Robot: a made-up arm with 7 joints. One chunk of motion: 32 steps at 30 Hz.
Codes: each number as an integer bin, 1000 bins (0 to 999) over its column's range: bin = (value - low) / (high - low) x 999, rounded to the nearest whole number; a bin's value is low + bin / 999 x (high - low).
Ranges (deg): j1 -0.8..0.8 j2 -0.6..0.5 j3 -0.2..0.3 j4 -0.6..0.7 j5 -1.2..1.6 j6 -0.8..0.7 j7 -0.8..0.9
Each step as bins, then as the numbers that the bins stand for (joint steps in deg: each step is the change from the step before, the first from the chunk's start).
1 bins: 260 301 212 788 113 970 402
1 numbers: -0.384 -0.269 -0.094 0.425 -0.883 0.656 -0.116
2 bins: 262 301 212 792 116 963 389
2 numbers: -0.380 -0.269 -0.094 0.431 -0.875 0.646 -0.138
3 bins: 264 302 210 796 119 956 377
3 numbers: -0.377 -0.267 -0.095 0.436 -0.866 0.635 -0.158
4 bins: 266 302 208 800 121 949 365
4 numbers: -0.374 -0.267 -0.096 0.441 -0.861 0.625 -0.179
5 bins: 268 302 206 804 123 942 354
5 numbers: -0.371 -0.267 -0.097 0.446 -0.855 0.614 -0.198
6 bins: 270 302 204 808 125 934 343
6 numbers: -0.368 -0.267 -0.098 0.451 -0.850 0.602 -0.216
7 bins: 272 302 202 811 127 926 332
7 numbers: -0.364 -0.267 -0.099 0.455 -0.844 0.590 -0.235
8 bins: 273 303 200 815 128 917 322
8 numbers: -0.363 -0.266 -0.100 0.461 -0.841 0.577 -0.252
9 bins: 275 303 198 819 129 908 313
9 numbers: -0.360 -0.266 -0.101 0.466 -0.838 0.563 -0.267
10 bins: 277 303 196 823 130 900 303
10 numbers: -0.356 -0.266 -0.102 0.471 -0.836 0.551 -0.284
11 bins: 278 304 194 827 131 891 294
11 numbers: -0.355 -0.265 -0.103 0.476 -0.833 0.538 -0.300
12 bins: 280 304 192 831 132 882 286
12 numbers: -0.352 -0.265 -0.104 0.481 -0.830 0.524 -0.313
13 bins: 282 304 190 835 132 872 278
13 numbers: -0.348 -0.265 -0.105 0.487 -0.830 0.509 -0.327
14 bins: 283 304 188 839 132 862 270
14 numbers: -0.347 -0.265 -0.106 0.492 -0.830 0.494 -0.341
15 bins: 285 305 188 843 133 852 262
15 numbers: -0.344 -0.264 -0.106 0.497 -0.827 0.479 -0.354
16 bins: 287 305 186 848 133 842 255
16 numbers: -0.340 -0.264 -0.107 0.504 -0.827 0.464 -0.366
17 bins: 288 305 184 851 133 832 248
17 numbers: -0.339 -0.264 -0.108 0.507 -0.827 0.449 -0.378
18 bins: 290 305 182 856 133 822 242
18 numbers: -0.336 -0.264 -0.109 0.514 -0.827 0.434 -0.388
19 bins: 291 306 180 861 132 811 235
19 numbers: -0.334 -0.263 -0.110 0.520 -0.830 0.418 -0.400
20 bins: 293 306 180 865 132 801 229
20 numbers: -0.331 -0.263 -0.110 0.526 -0.830 0.403 -0.410
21 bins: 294 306 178 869 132 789 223
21 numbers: -0.329 -0.263 -0.111 0.531 -0.830 0.385 -0.421
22 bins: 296 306 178 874 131 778 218
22 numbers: -0.326 -0.263 -0.111 0.537 -0.833 0.368 -0.429
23 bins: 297 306 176 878 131 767 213
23 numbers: -0.324 -0.263 -0.112 0.543 -0.833 0.352 -0.438
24 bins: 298 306 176 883 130 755 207
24 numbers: -0.323 -0.263 -0.112 0.549 -0.836 0.334 -0.448
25 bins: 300 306 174 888 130 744 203
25 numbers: -0.320 -0.263 -0.113 0.556 -0.836 0.317 -0.455
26 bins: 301 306 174 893 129 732 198
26 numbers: -0.318 -0.263 -0.113 0.562 -0.838 0.299 -0.463
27 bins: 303 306 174 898 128 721 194
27 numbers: -0.315 -0.263 -0.113 0.569 -0.841 0.283 -0.470
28 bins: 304 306 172 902 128 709 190
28 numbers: -0.313 -0.263 -0.114 0.574 -0.841 0.265 -0.477
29 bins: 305 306 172 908 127 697 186
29 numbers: -0.312 -0.263 -0.114 0.582 -0.844 0.247 -0.483
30 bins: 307 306 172 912 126 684 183
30 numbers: -0.308 -0.263 -0.114 0.587 -0.847 0.227 -0.489
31 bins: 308 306 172 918 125 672 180
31 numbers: -0.307 -0.263 -0.114 0.595 -0.850 0.209 -0.494
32 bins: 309 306 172 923 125 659 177
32 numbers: -0.305 -0.263 -0.114 0.601 -0.850 0.189 -0.499
